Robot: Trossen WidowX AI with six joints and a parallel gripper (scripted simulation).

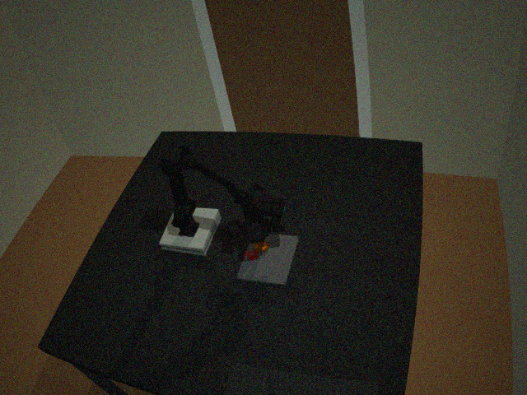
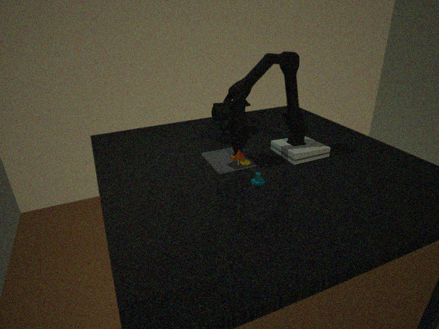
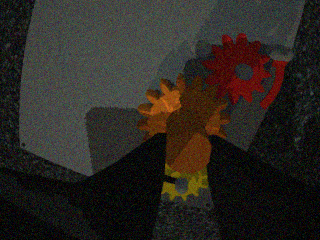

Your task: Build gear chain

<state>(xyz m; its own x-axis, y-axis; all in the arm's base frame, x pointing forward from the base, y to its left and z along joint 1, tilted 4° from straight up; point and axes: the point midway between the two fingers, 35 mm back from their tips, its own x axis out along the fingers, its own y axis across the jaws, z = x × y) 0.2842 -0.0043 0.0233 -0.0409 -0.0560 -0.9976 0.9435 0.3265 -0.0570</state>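
Right now my gripper tip is 1 cm above the orange gear. Also, from my gripper tip: red gear: 4 cm to the right, 3 cm below, 2 cm behind; then yellow gear: 4 cm to the left, 3 cm below, 2 cm behind; then red arrow: 5 cm to the right, 5 cm behind, 3 cm below.
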